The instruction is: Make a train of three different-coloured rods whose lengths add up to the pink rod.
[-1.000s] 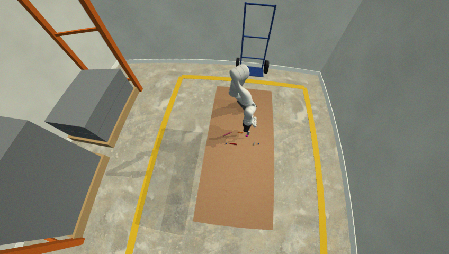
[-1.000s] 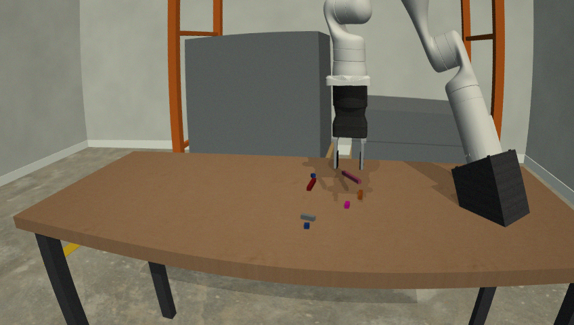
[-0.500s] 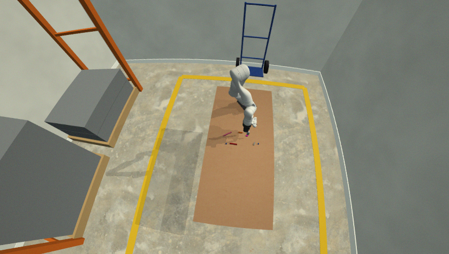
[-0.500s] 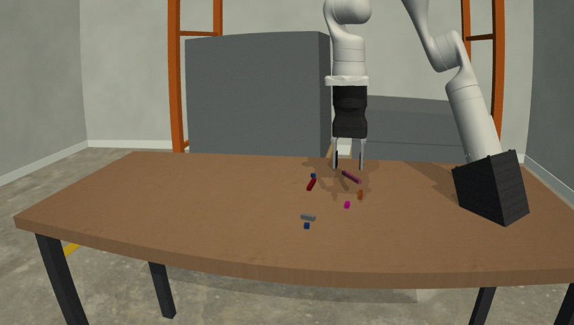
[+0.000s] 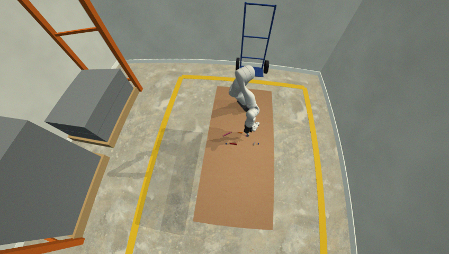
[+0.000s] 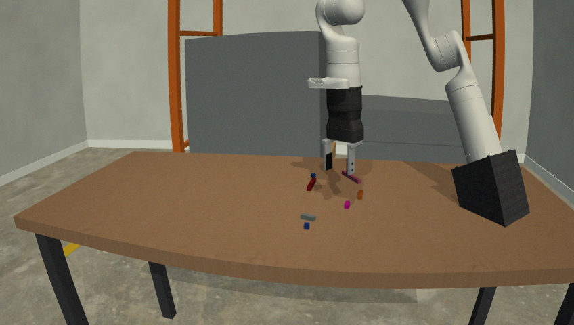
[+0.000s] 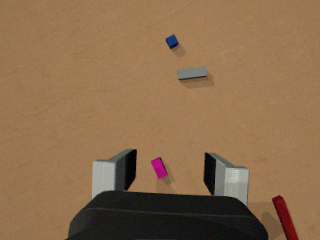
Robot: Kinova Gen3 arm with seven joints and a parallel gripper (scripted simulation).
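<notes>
Now: the grey rod 60 mm ahead of my hand, 60 mm to the left of it and 100 mm below it. The rest, counted from my hand: red rod (70 mm ahead, 140 mm to the right, 100 mm below); then orange rod (50 mm behind, 70 mm to the right, 100 mm below); then magenta rod (20 mm behind, 10 mm to the right, 100 mm below).
</notes>
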